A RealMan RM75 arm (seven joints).
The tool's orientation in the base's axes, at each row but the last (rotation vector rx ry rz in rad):
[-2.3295 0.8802 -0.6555]
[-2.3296 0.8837 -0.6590]
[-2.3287 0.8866 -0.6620]
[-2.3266 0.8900 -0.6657]
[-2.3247 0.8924 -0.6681]
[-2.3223 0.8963 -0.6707]
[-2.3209 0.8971 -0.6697]
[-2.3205 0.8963 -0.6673]
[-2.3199 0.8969 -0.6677]
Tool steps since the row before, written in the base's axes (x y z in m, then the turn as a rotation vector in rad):
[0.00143 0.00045 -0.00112 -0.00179 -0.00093 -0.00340]
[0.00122 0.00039 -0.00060 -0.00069 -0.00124 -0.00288]
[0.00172 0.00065 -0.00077 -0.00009 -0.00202 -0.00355]
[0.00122 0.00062 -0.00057 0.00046 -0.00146 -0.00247]
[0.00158 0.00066 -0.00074 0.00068 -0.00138 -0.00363]
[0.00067 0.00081 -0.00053 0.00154 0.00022 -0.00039]
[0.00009 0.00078 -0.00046 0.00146 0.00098 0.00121]
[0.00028 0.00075 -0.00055 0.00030 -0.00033 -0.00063]
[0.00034 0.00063 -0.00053 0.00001 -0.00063 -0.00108]
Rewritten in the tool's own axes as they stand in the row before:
[0.00036 -0.00018 0.00183 -0.00135 0.00356 0.00107]
[0.00039 -0.00039 0.00130 -0.00028 0.00294 0.00127]
[0.00049 -0.00066 0.00182 0.00051 0.00360 0.00187]
[0.00022 -0.00055 0.00136 0.00074 0.00231 0.00160]
[0.00038 -0.00062 0.00172 0.00054 0.00291 0.00260]
[-0.00027 -0.00045 0.00105 0.00075 -0.00056 0.00130]
[-0.00061 -0.00023 0.00063 0.00055 -0.00204 0.00034]
[-0.00049 -0.00023 0.00081 0.00028 0.00048 0.00053]
[-0.00036 -0.00020 0.00079 0.00020 0.00109 0.00058]

